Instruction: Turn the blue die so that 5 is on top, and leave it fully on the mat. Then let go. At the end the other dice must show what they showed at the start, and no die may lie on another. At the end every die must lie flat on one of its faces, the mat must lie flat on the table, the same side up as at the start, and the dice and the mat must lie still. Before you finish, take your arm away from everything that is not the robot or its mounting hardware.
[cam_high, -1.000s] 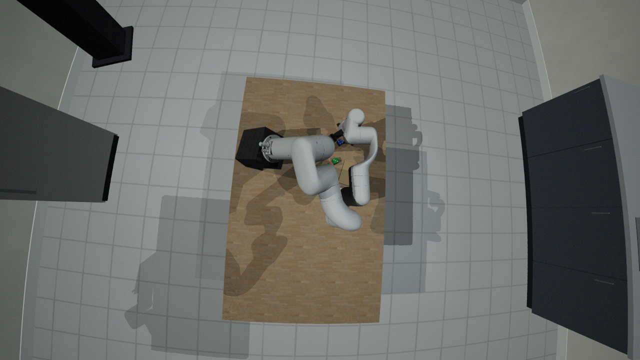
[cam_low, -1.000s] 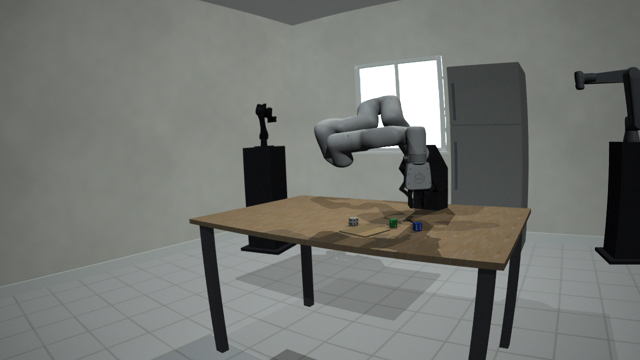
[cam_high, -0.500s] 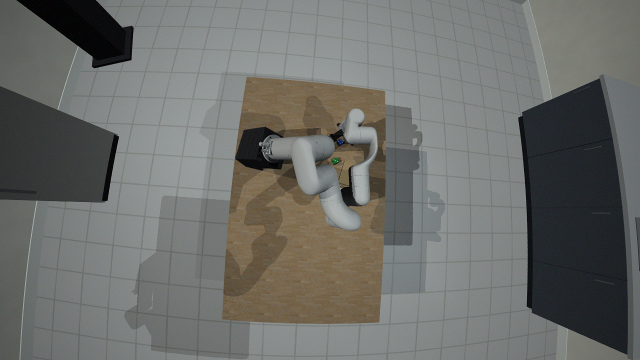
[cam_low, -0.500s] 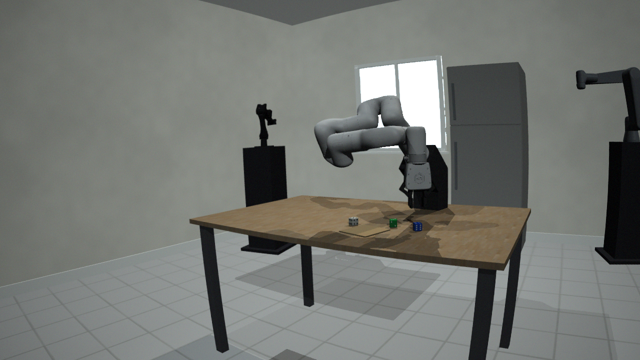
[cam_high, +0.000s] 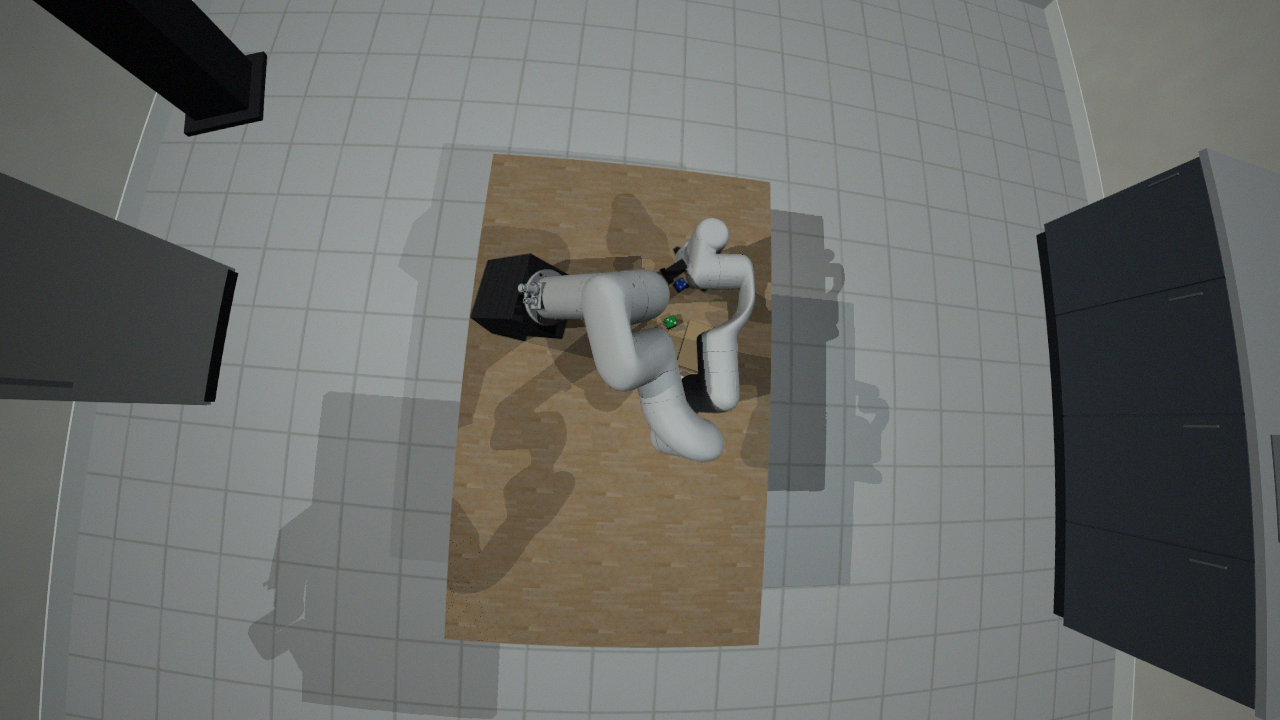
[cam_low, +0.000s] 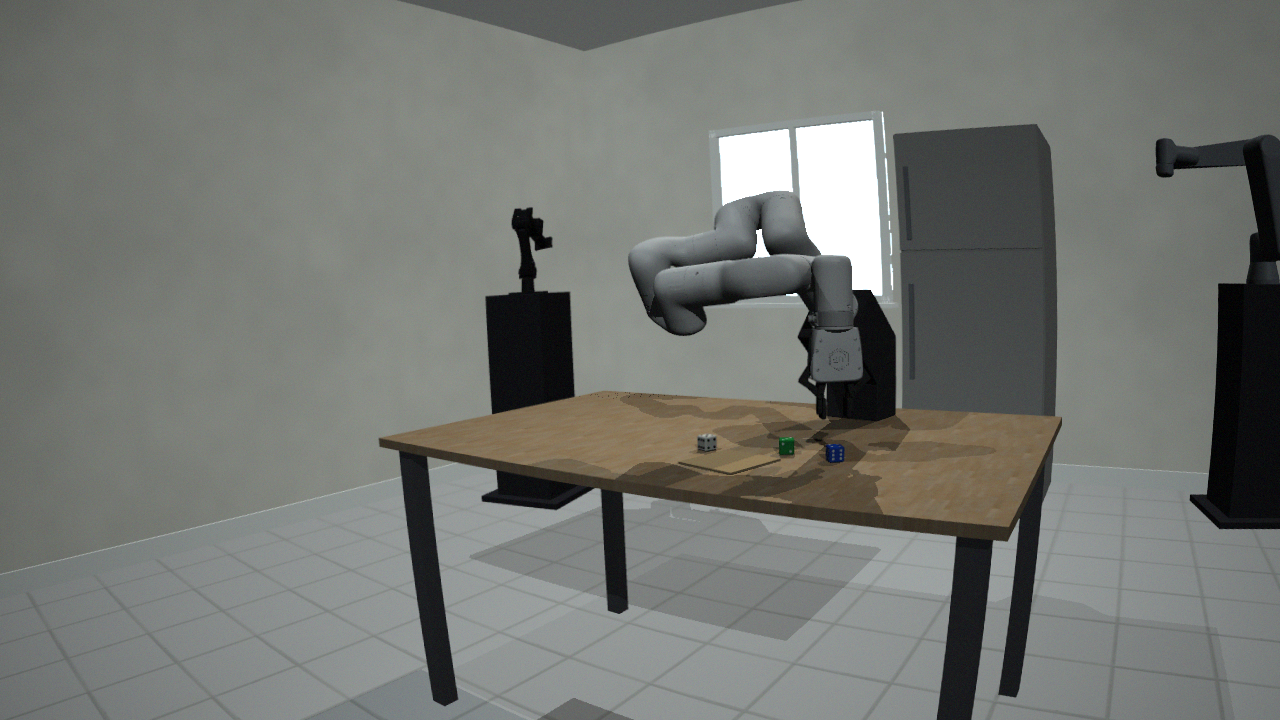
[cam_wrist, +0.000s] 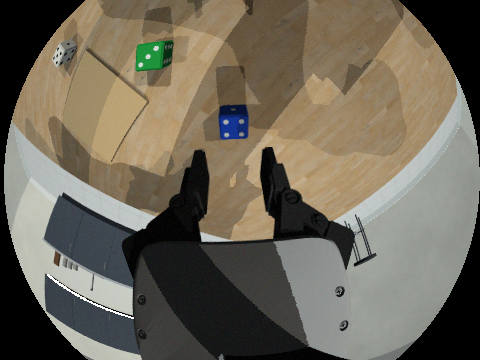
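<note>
Right now my hand is 9 cm above the blue die. Round my hand: white die 6 cm behind, 28 cm to the right, 9 cm below; tan mat 4 cm ahead, 20 cm to the right, 10 cm below; green die 5 cm behind, 11 cm to the right, 9 cm below.
</note>
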